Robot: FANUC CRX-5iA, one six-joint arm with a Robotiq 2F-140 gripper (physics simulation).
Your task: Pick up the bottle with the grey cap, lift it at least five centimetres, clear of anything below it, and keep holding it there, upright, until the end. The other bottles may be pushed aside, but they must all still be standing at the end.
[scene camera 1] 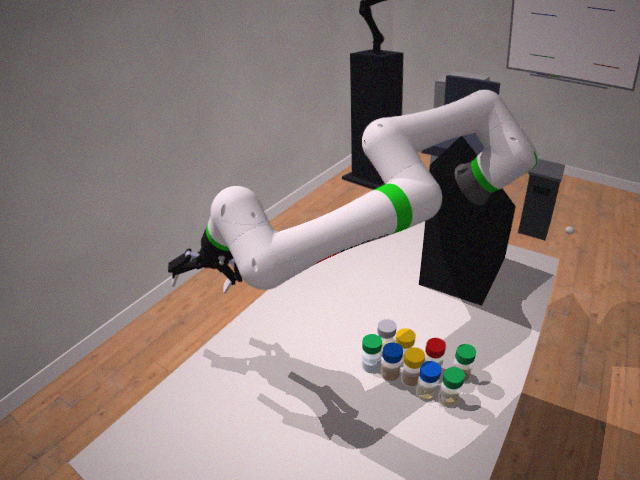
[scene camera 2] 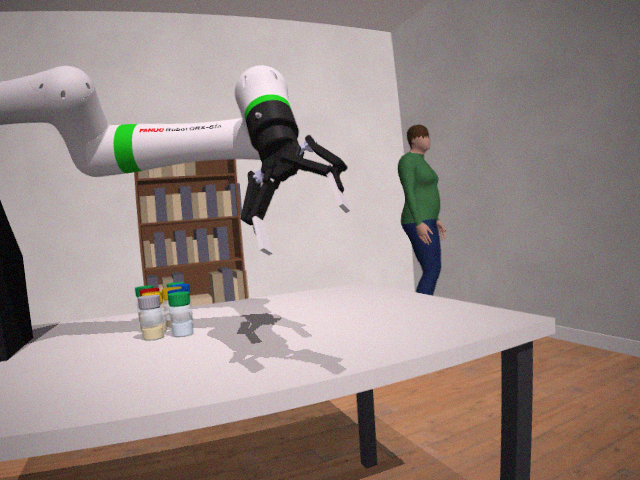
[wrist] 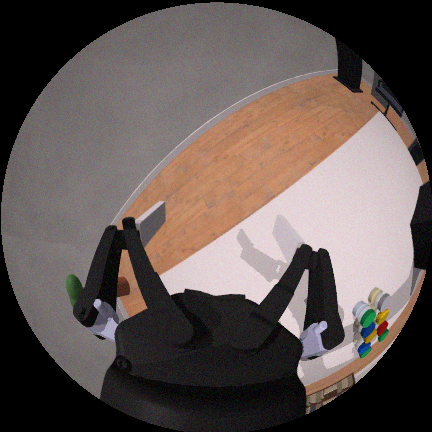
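Where they show: gripper, fingertip midpoint: (scene camera 1: 199, 285) (scene camera 2: 304, 230) (wrist: 219, 217); arm's base, origin of the base link: (scene camera 1: 470, 185).
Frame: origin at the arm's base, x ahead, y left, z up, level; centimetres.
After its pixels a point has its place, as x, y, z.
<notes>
The bottle with the grey cap (scene camera 1: 386, 328) @[48.6, 1.4, -25.4] (scene camera 2: 150, 316) @[47.8, -1.8, -29.9] (wrist: 383, 300) @[48.7, -1.3, -25.6] stands upright on the white table (scene camera 1: 170, 413) @[104.2, -28.7, -35.9] (scene camera 2: 439, 335) @[107.2, -30.4, -35.9] (wrist: 350, 175) @[42.9, -39.5, -35.9], at a corner of a tight group of bottles. In scene camera 2 it is in front, with pale yellow contents. A green-capped bottle (scene camera 1: 371, 344) @[56.1, 1.8, -25.4] (scene camera 2: 179, 310) @[54.9, -1.4, -29.2] (wrist: 367, 318) @[55.7, -0.2, -25.4] and a yellow-capped bottle (scene camera 1: 405, 338) @[48.6, 7.8, -25.4] (wrist: 382, 315) stand close beside it. My gripper (scene camera 1: 200, 284) @[79.1, -40.2, -12.2] (scene camera 2: 305, 229) @[79.1, -40.2, -12.2] (wrist: 219, 217) @[79.1, -40.2, -12.2] is open and empty, high above the table and well away from the bottles, tilted with its fingers pointing obliquely down and outward.
Also upright in the group are blue-capped bottles (scene camera 1: 392, 353) @[55.4, 8.1, -25.4] (scene camera 1: 430, 372) @[55.0, 19.7, -25.3], another yellow-capped bottle (scene camera 1: 414, 357) @[53.0, 13.6, -25.4], a red-capped bottle (scene camera 1: 435, 347) @[46.6, 16.2, -25.4] and green-capped bottles (scene camera 1: 465, 353) @[43.7, 24.0, -25.4] (scene camera 1: 453, 378) @[53.2, 25.5, -25.4]. The black robot pedestal (scene camera 1: 460, 258) @[12.3, 5.2, -19.9] stands behind them. A bookshelf (scene camera 2: 191, 222) and a person (scene camera 2: 421, 186) are beyond the table.
</notes>
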